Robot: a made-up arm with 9 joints.
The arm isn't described. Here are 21 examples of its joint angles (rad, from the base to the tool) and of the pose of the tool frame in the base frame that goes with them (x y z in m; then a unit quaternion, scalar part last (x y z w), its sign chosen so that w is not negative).
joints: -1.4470 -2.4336 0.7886 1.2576 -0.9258 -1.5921 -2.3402 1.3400 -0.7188
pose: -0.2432 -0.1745 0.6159 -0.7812 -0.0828 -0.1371 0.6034
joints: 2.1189 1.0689 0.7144 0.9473 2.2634 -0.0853 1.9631 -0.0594 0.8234
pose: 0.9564 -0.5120 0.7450 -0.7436 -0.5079 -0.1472 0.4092
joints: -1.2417 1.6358 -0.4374 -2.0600 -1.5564 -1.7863 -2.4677 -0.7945 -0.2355
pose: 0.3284 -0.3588 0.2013 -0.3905 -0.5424 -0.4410 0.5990
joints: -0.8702 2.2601 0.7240 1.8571 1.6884 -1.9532 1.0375 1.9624 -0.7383
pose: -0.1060 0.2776 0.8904 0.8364 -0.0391 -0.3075 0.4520
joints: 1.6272 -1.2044 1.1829 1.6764 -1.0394 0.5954 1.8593 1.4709 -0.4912
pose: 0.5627 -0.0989 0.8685 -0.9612 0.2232 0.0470 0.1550
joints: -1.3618 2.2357 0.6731 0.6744 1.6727 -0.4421 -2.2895 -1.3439 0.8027
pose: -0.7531 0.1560 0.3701 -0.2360 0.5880 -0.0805 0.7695
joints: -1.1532 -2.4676 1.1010 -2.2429 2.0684 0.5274 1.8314 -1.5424 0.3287
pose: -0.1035 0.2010 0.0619 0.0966 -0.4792 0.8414 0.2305
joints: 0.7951 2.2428 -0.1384 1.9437 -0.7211 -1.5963 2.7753 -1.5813 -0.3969
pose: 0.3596 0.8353 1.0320 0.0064 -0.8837 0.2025 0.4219
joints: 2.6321 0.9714 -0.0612 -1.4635 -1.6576 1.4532 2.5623 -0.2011 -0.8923
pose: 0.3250 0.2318 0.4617 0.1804 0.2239 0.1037 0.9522
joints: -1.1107 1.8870 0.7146 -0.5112 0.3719 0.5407 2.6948 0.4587 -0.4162
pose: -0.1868 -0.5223 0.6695 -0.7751 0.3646 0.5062 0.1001
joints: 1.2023 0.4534 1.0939 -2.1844 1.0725 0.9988 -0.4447 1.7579 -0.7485
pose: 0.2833 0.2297 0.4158 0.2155 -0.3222 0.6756 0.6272
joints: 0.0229 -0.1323 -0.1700 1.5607 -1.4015 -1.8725 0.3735 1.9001 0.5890
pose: -0.0380 -0.1824 1.0781 0.6313 -0.2451 0.3304 0.6575
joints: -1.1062 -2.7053 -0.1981 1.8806 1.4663 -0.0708 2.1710 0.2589 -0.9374
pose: -0.1054 0.8518 0.5286 0.1208 0.0135 0.3960 0.9102
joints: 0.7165 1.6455 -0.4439 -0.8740 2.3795 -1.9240 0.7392 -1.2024 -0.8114
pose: -0.5696 -0.3808 1.0748 -0.9204 0.2106 -0.1300 0.3028
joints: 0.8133 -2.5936 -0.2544 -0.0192 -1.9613 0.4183 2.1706 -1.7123 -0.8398
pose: 0.4889 0.7337 1.2040 0.8154 -0.1304 -0.2628 0.4990
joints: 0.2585 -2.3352 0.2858 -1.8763 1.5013 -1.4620 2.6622 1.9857 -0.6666
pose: 0.2356 0.5246 0.7009 0.3025 -0.2243 0.2285 0.8978
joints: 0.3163 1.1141 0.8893 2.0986 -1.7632 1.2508 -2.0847 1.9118 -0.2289
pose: 0.1186 0.1775 1.2310 -0.0970 0.9951 -0.0127 0.0151
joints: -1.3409 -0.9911 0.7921 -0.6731 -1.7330 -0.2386 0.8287 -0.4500 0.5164
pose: -0.4590 0.4678 0.3316 -0.2071 0.5014 -0.4418 0.7145
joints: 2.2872 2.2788 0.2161 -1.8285 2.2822 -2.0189 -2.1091 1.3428 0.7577
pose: 0.7403 -0.2091 0.4302 -0.7686 -0.0887 0.5534 0.3085
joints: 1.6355 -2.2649 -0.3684 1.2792 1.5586 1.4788 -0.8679 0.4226 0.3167
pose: 0.4716 0.6650 0.4629 0.5123 -0.3262 -0.1395 0.7821
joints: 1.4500 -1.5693 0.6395 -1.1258 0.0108 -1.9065 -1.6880 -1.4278 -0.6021
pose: 0.7766 0.5487 0.4208 0.0129 -0.6610 0.1517 0.7348
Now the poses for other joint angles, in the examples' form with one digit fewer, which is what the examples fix.
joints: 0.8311 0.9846 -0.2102 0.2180 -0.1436 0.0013 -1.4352 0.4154 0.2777
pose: -0.203 0.160 1.270 0.054 0.993 -0.074 0.078
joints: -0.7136 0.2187 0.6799 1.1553 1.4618 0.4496 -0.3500 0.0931 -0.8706
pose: 0.114 0.135 1.077 0.708 0.571 -0.253 0.329
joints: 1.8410 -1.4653 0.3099 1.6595 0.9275 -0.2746 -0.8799 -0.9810 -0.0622
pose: 0.091 -0.099 0.766 -0.626 0.755 0.190 0.043
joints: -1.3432 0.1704 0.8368 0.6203 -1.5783 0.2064 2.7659 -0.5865 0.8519
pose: 0.099 0.125 1.176 -0.419 -0.898 0.043 0.126
